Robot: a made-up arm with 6 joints.
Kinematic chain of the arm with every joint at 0, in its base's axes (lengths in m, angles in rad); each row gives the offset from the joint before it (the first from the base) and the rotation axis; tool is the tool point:
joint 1: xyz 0 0 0.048 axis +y
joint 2: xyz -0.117 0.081 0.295 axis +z
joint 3: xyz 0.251 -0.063 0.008 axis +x
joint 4: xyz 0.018 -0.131 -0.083 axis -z
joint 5: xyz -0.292 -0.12 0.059 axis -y
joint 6: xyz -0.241 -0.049 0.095 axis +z
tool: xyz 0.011 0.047 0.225
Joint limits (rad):
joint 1: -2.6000..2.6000
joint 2: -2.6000..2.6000
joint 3: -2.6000..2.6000
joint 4: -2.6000..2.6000
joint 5: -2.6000..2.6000
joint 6: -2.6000..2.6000
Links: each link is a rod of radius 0.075 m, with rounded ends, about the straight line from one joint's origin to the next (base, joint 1, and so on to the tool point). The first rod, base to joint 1, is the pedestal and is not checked.
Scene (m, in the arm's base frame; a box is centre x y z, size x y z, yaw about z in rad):
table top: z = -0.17
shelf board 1: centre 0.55 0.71 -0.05 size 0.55 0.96 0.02 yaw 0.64
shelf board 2: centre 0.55 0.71 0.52 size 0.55 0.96 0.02 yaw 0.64
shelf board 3: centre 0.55 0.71 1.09 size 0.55 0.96 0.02 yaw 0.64
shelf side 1: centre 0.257 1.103 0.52 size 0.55 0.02 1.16 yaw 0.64
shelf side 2: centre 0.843 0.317 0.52 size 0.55 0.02 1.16 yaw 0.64
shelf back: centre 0.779 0.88 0.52 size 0.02 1 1.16 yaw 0.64
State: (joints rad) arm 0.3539 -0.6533 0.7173 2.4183 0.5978 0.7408
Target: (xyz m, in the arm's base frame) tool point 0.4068 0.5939 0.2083
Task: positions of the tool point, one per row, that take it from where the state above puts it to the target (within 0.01 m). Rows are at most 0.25 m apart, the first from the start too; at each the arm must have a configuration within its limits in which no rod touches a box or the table.
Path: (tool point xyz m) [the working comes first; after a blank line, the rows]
Joints at the target: 0.4572 -0.0030 0.1723 1.9487 1.0067 0.8085
Straight joint move there: touches shelf side 2.

1: 0.7238 -0.1427 0.3872
2: 0.6714 -0.1032 0.2609
3: 0.5732 -0.0774 0.1161
4: 0.4888 0.1276 0.1928
5: 0.3330 0.2939 0.2367
6: 0.1434 0.3978 0.2083
7: 0.2311 0.4547 0.2371
8: 0.3217 0.5218 0.2375
9: 0.4068 0.5939 0.2082

